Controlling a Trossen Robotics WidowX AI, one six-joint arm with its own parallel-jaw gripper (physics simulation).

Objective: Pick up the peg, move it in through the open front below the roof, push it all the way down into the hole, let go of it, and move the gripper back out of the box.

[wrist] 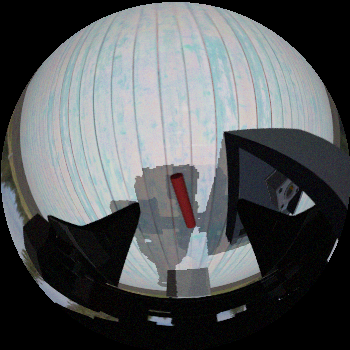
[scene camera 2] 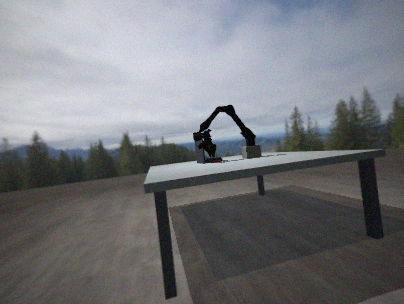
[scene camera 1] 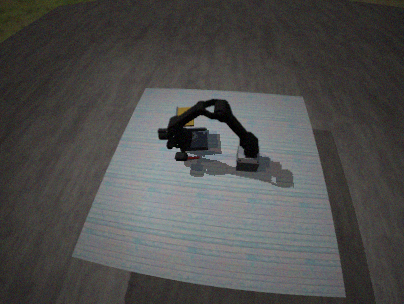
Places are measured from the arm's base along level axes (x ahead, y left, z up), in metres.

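Pixels of known places: gripper, between the fingertips: (wrist: 189, 206) (scene camera 2: 212, 157) (scene camera 1: 187, 153); arm's base, origin of its link: (scene camera 2: 251, 145) (scene camera 1: 250, 153).
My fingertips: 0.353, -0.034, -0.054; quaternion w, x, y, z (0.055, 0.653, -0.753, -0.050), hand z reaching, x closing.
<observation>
Ahead of a thing's pixels: the offset from my fingertips to its top centre, as dx, dy, dz. "spot": to the spot under its first point. Level surfaces: height alone.
The red peg {-0.026, +0.006, -0.030} (scene camera 1: 193, 158) (scene camera 2: 215, 161) (wrist: 183, 201) lies flat on the table beside the box. My gripper (wrist: 189, 206) is open and empty, pointing down over the peg. In the wrist view the peg shows between the two spread fingertips; the exact height above it is hard to tell. The dark box {spot: -0.012, -0.051, -0.027} (wrist: 232, 190) stands right of the peg in the wrist view, with its roof at the upper right. Inside, a grey block with the hole {-0.021, -0.141, -0.003} (wrist: 289, 190) shows partly, with the right finger overlapping the box's lower part. In scene camera 1 the arm covers part of the box.
The robot's grey base (scene camera 1: 247, 164) (scene camera 2: 251, 152) (wrist: 188, 283) stands on the striped table {dz -0.044} (scene camera 1: 210, 230) (scene camera 2: 300, 161) (wrist: 125, 110). A yellow panel (scene camera 1: 185, 116) shows behind the arm in scene camera 1. The box's upright dark wall (scene camera 2: 199, 155) rises close beside the gripper.
</observation>
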